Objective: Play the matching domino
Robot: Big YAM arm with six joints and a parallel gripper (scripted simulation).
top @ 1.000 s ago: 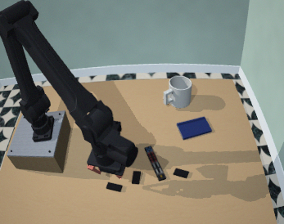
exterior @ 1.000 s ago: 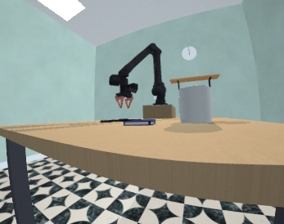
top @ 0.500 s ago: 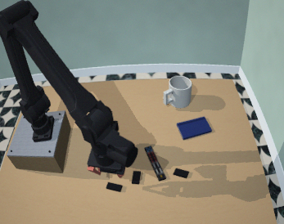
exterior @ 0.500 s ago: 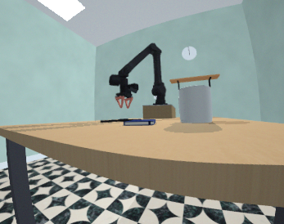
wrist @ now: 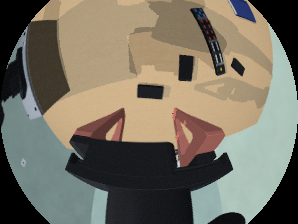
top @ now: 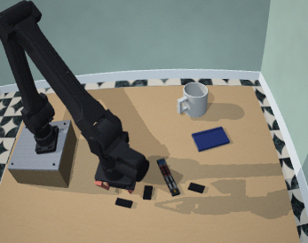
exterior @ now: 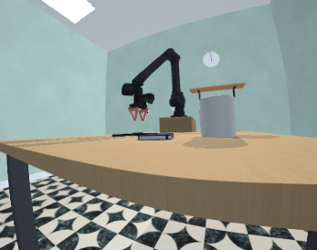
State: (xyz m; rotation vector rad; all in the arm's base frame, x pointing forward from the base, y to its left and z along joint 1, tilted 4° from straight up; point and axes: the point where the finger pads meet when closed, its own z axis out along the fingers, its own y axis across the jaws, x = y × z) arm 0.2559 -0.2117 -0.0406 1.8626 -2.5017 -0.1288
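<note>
Right now my hand is 80 mm above the domino. Also, from my hand: white mug (390 mm to the left, 320 mm ahead, 40 mm below).
</note>
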